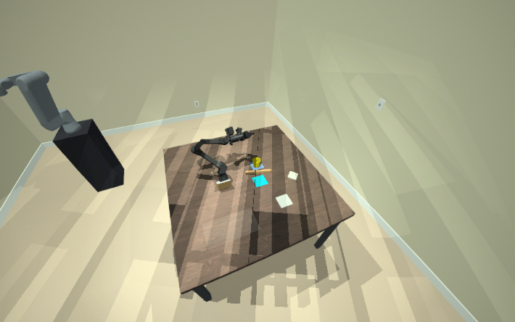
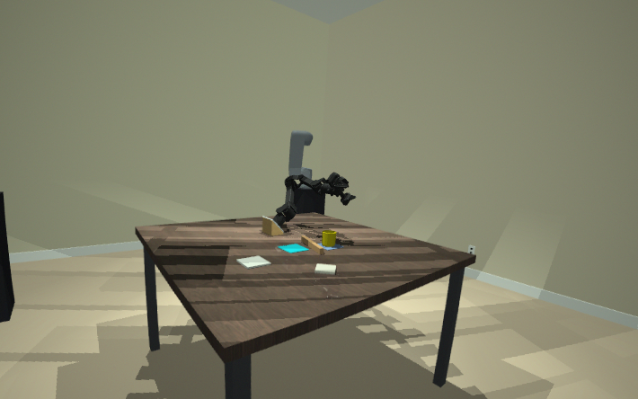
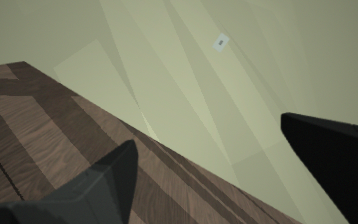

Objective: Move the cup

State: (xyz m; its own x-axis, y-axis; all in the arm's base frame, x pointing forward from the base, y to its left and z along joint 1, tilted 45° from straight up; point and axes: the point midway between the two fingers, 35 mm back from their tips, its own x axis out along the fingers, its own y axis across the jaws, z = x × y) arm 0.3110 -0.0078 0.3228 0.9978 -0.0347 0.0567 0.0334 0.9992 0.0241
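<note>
My gripper tip is 2 cm past the yellow cup, 13 cm to the left of it and 23 cm above it. Also, from my gripper tip: wooden bar: 4 cm behind, 22 cm to the right, 26 cm below; then blue marble: 1 cm behind, 11 cm to the right, 25 cm below; then cyan pad: 7 cm behind, 31 cm to the right, 28 cm below.
</note>
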